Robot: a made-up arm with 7 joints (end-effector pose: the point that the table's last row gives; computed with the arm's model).
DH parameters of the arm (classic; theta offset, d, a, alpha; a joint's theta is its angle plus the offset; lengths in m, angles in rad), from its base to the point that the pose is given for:
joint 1: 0 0.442 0 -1.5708
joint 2: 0 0 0 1.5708
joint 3: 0 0.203 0.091 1.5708
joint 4: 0 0 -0.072 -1.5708
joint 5: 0 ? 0 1.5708
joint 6: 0 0 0.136 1.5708
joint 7: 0 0 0 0
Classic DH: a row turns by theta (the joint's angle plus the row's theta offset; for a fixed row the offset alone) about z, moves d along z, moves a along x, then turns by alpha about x.
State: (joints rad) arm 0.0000 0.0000 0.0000 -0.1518 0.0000 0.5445 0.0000
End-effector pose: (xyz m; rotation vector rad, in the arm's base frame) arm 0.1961 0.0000 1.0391 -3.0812 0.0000 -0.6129
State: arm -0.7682 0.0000 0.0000 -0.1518 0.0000 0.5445 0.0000
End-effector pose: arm 0.1411 -0.1363 1.0391 2.7310 -1.1038 0.5432
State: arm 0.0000 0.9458 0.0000 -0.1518 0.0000 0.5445 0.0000
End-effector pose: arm 0.5990 0.0000 0.6323 -3.0222 0.0000 0.8578
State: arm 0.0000 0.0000 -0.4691 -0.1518 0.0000 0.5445 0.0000
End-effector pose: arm 0.1749 -0.0887 1.0391 2.9133 -0.6961 0.5795
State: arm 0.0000 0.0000 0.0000 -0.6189 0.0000 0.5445 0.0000
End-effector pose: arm 0.3623 0.0000 0.9495 -3.1394 0.0000 0.1168
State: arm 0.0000 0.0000 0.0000 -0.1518 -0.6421 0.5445 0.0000
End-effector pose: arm 0.1732 -0.0697 1.0426 2.7389 -0.8730 0.5448
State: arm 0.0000 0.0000 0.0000 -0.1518 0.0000 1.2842 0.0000
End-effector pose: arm 0.1282 0.0000 1.1102 -2.6513 0.0000 -1.6852
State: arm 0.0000 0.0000 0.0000 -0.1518 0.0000 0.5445 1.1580
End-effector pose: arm 0.1961 0.0000 1.0391 -2.4172 1.5802 -0.4808
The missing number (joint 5, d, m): 0.335
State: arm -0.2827 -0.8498 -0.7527 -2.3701 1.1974 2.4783 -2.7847
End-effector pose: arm 0.0765 -0.4273 0.6313 1.5931 0.7657 1.5280
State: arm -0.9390 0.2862 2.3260 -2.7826 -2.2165 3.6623 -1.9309
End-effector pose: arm -0.0618 0.2042 0.4523 -2.7223 0.8940 0.9545
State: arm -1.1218 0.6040 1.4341 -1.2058 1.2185 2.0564 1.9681
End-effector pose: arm 0.5799 -0.1204 0.7442 -0.6161 1.2101 1.3496
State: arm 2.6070 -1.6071 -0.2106 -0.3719 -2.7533 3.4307 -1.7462
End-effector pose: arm 0.4058 -0.2371 0.6740 0.8705 0.4997 0.9888
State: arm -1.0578 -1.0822 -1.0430 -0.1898 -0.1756 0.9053 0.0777
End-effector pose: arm -0.4023 0.3736 0.8111 0.3677 -2.0840 1.6717
